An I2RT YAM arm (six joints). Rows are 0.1 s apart.
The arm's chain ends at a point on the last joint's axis. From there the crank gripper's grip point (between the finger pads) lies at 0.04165 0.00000 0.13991 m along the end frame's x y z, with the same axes.
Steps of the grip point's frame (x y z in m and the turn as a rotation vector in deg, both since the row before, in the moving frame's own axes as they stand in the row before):
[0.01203 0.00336 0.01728 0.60 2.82 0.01]
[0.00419 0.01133 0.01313 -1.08 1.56 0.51]
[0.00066 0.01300 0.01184 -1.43 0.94 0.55]
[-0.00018 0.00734 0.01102 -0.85 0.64 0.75]
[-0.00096 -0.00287 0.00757 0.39 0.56 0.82]
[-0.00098 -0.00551 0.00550 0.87 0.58 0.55]
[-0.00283 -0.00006 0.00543 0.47 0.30 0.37]
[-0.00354 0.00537 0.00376 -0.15 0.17 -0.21]
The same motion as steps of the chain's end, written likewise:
[0.00520 0.00481 0.01951 0.60 2.82 0.01]
[0.00041 0.00832 0.01434 -1.08 1.56 0.51]
[-0.00161 0.00911 0.01259 -1.43 0.94 0.55]
[-0.00172 0.00471 0.01151 -0.85 0.64 0.75]
[-0.00233 -0.00252 0.00798 0.39 0.56 0.82]
[-0.00240 -0.00380 0.00594 0.87 0.58 0.55]
[-0.00356 0.00082 0.00565 0.47 0.30 0.37]
[-0.00396 0.00516 0.00388 -0.15 0.17 -0.21]

